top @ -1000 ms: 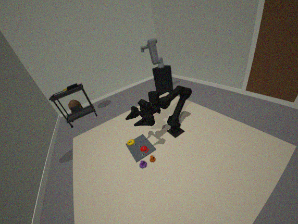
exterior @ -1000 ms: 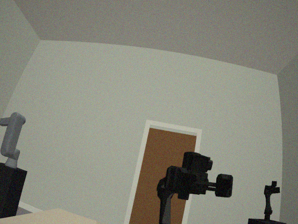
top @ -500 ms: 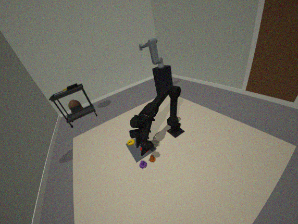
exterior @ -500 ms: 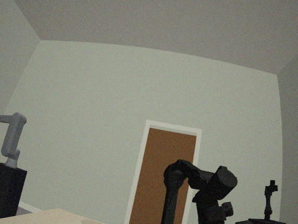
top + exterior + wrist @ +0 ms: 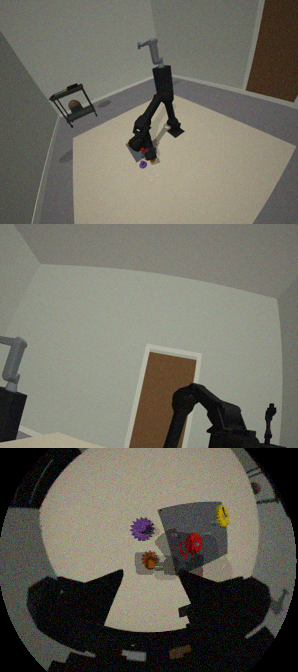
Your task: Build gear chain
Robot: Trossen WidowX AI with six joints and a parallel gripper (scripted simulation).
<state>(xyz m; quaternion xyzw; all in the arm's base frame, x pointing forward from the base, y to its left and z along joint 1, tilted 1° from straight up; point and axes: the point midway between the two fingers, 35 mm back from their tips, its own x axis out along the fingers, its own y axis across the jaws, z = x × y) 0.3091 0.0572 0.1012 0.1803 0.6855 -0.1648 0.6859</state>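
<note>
Right now my gripper tip is 5 cm above the orange gear. Also, from my gripper tip: red gear: 11 cm to the right, 5 cm below, 1 cm behind; red arrow: 8 cm to the right, 6 cm below, 2 cm behind; purple gear: 7 cm ahead, 5 cm below, 2 cm to the right.
</note>
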